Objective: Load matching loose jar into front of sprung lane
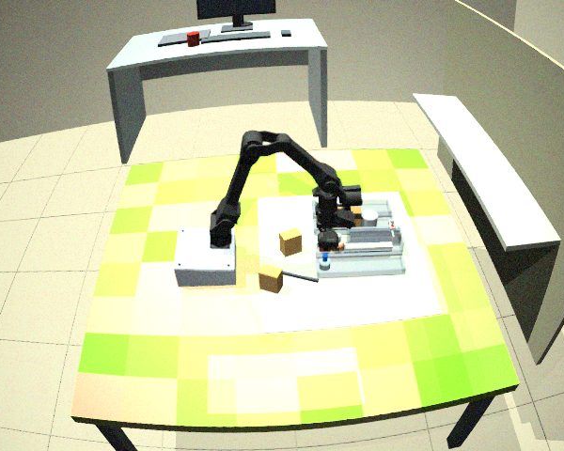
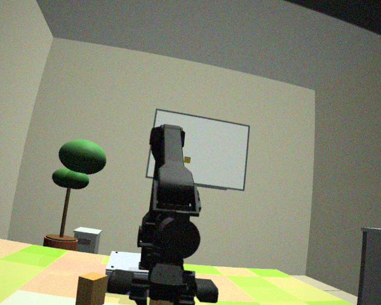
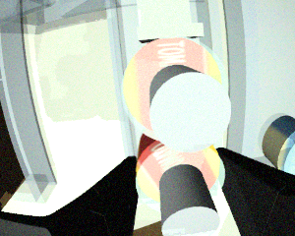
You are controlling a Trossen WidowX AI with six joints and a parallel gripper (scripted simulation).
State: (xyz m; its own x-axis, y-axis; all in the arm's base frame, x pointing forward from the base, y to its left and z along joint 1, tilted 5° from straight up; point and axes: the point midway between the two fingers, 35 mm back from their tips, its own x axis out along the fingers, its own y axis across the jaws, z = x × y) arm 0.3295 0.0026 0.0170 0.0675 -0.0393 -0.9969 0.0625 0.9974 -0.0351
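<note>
Right now the thin dark rod is 100 mm behind my gripper tip, 100 mm to the right of it and 20 mm below it. Also, from my gripper tip: grey lane fixture: 140 mm ahead, 20 mm to the left, 10 mm below.
</note>
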